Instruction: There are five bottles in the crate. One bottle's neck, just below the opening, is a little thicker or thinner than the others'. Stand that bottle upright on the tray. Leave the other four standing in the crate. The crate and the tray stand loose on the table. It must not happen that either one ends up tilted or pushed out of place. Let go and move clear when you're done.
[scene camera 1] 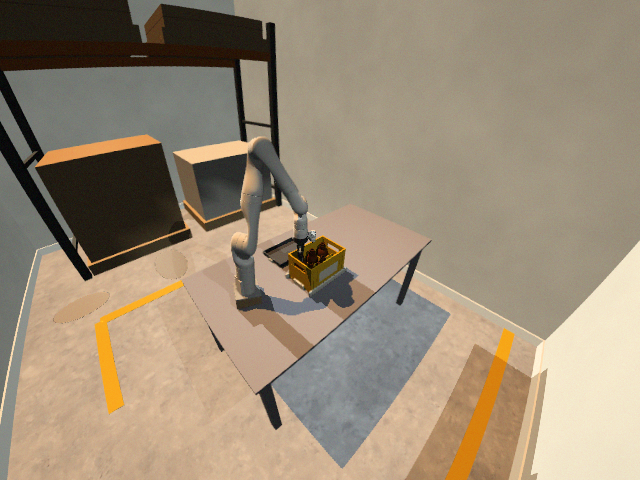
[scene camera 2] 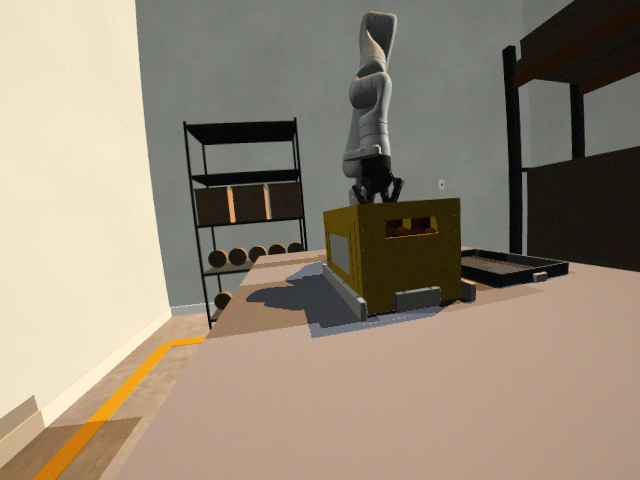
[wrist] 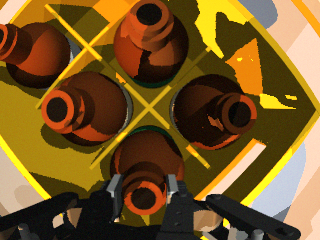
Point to a dark tray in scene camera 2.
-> At 485,264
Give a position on a grey rail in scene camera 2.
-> At 358,305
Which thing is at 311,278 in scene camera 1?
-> A yellow crate.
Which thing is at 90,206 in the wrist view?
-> My gripper.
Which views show the yellow crate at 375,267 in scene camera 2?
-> Scene camera 1, scene camera 2 and the wrist view: all of them.
